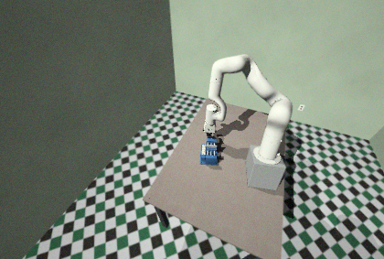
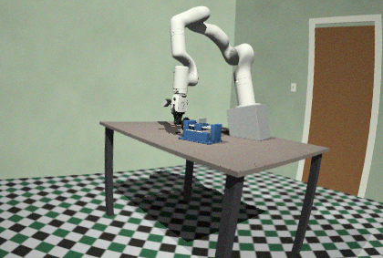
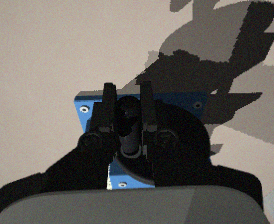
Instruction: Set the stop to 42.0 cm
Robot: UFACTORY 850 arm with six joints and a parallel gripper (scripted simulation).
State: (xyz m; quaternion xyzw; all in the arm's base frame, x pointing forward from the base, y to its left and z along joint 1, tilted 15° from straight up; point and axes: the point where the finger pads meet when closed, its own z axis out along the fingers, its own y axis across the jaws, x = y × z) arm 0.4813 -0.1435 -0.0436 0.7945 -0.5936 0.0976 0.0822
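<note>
Right now my hand is 140 mm to the right of the stop block and 50 mm past it.
</note>
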